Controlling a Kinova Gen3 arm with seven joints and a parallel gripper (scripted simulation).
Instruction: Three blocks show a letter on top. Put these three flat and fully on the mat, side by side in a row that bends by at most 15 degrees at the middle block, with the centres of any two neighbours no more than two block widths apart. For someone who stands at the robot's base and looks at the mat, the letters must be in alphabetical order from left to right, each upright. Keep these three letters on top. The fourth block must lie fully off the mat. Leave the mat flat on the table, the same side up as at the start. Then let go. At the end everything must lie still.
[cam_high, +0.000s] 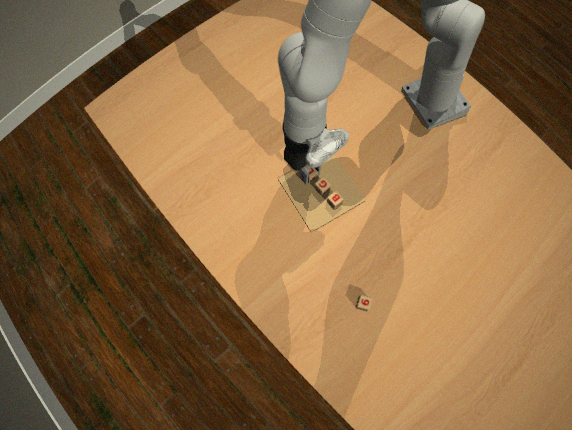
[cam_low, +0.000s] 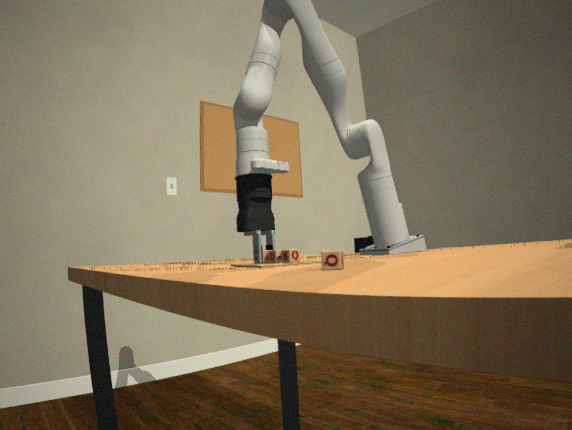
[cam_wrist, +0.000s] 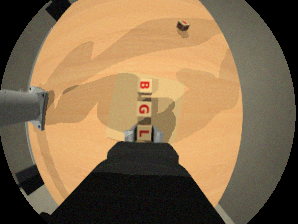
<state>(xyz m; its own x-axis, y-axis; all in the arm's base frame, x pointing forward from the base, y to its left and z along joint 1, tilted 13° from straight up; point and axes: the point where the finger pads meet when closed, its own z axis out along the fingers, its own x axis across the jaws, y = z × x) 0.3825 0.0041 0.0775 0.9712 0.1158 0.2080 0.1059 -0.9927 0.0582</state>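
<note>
Now: the tan mat 40 mm to the left of my hand and 20 mm below it. The rest, counted from my hand: block marked B: 10 mm behind, 80 mm to the left, 10 mm below.
</note>
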